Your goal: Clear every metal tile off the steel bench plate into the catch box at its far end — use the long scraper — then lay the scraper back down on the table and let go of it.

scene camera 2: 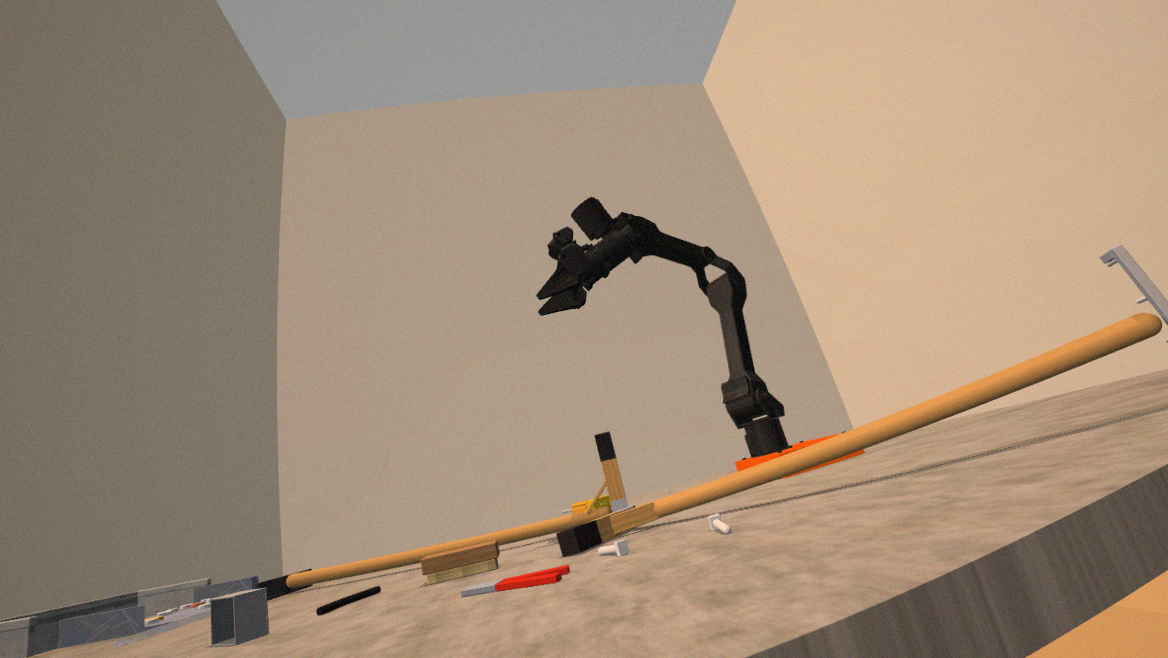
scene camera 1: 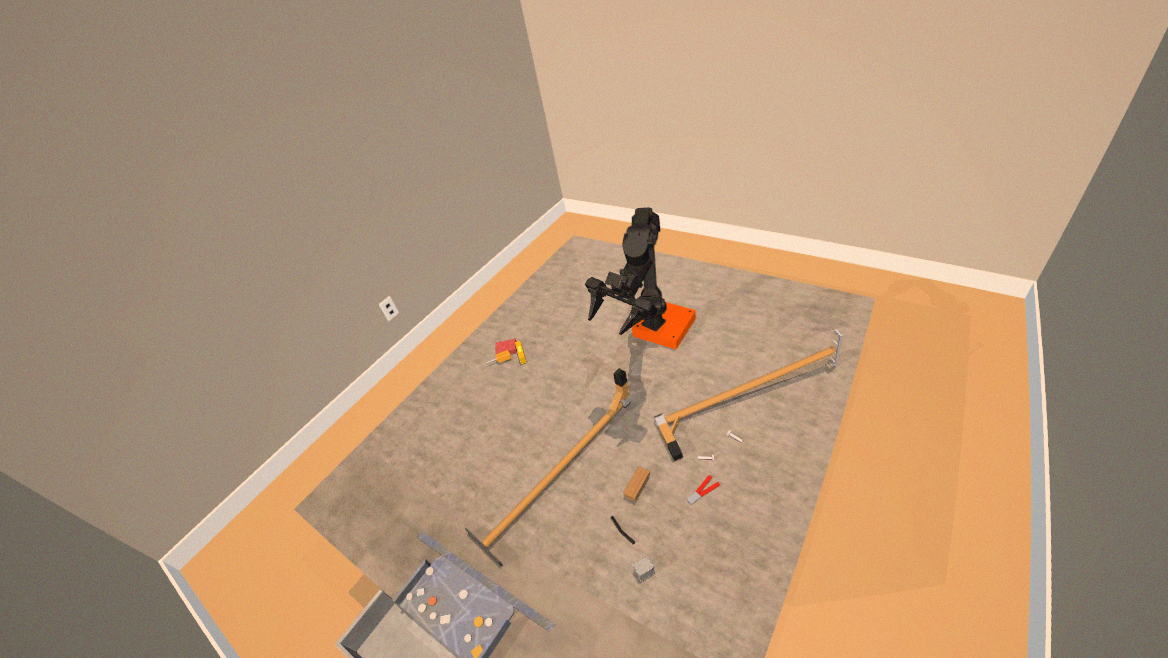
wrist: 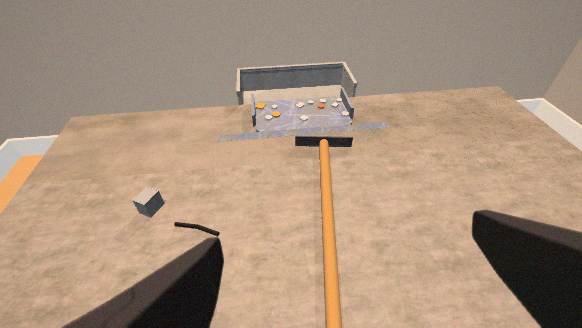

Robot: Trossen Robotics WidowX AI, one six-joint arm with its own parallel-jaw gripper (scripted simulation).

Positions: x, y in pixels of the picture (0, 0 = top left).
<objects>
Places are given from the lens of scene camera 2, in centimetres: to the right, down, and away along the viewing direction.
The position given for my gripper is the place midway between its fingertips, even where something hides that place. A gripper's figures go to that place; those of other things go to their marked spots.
my gripper [scene camera 2: 538, 306]: -8, -4, 80
long scraper [scene camera 2: 280, 586]: -50, 42, 67
wooden block [scene camera 2: 449, 565]: -15, 27, 49
The marked spots on the long scraper and the wooden block are 42 cm apart.
</objects>
